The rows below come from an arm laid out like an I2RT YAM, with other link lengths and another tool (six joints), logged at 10 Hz.
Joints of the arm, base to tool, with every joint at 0 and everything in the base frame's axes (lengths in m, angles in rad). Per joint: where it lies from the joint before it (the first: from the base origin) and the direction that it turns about. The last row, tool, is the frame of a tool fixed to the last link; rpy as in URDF.
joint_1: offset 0 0 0.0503 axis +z
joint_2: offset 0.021 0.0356 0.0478 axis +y
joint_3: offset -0.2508 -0.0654 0 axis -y
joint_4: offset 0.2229 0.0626 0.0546 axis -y
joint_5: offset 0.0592 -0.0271 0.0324 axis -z
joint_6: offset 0.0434 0 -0.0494 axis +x
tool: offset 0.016 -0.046 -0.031 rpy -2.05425 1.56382 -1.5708
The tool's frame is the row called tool.
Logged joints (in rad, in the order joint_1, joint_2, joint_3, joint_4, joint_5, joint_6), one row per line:
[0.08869 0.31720 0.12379 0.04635 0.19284 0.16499]
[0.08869 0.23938 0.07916 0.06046 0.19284 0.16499]
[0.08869 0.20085 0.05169 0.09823 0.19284 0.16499]
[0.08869 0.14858 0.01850 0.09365 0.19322 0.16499]
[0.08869 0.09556 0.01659 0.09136 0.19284 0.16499]
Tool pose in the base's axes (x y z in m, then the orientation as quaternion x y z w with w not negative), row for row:
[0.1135 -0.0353 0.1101 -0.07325 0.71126 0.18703 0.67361]
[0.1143 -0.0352 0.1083 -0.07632 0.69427 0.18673 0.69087]
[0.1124 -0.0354 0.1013 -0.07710 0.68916 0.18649 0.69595]
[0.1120 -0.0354 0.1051 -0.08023 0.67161 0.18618 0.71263]
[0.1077 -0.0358 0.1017 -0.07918 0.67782 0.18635 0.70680]
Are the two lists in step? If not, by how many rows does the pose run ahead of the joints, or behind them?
The pose runs 1 row ahead of the joints: the pose in row i belongs to the joints in row i + 1.
